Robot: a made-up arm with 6 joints.
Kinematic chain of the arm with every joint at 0, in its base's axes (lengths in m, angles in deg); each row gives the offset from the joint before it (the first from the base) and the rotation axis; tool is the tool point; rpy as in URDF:
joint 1: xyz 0 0 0.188 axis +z
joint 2: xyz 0 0 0 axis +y
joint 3: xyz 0.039 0 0.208 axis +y
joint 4: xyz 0.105 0 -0.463 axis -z
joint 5: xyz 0 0 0 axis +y
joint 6: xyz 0.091 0 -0.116 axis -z
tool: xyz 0 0 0 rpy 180 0 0
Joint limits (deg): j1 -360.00..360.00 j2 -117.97..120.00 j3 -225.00..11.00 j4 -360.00..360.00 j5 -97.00..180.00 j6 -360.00..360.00
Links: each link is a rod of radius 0.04 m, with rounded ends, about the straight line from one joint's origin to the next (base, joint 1, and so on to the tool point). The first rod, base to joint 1, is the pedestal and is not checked.
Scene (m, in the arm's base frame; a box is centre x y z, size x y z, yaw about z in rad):
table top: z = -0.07
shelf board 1: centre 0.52 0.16 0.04 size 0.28 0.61 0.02 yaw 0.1
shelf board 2: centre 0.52 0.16 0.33 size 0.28 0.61 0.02 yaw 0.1
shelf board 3: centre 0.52 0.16 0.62 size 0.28 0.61 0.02 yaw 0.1
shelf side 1: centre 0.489 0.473 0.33 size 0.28 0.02 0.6 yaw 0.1
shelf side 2: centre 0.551 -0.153 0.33 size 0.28 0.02 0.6 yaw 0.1
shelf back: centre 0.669 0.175 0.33 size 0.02 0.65 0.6 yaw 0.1
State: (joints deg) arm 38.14 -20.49 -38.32 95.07 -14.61 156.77
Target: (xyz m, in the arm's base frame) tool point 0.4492 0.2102 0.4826
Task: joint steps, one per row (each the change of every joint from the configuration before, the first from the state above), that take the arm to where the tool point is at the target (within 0.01 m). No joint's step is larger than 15 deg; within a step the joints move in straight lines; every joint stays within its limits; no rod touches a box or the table.
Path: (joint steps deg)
1: 6.21 -6.13 5.29 6.61 -13.11 0.00
2: 6.20 -6.13 5.30 6.62 -13.11 0.00
3: 6.21 -6.13 5.29 6.61 -13.11 0.00
4: 6.20 -6.13 5.29 6.62 -13.11 0.00
5: 2.35 -10.63 -11.42 -4.15 7.95 0.00
6: 2.36 -10.64 -11.43 -4.14 7.95 0.00
7: -9.80 11.57 -5.90 -7.56 13.00 0.00
8: -9.79 11.57 -5.91 -7.56 13.00 0.00
9: -9.79 11.56 -5.90 -7.56 13.01 0.00

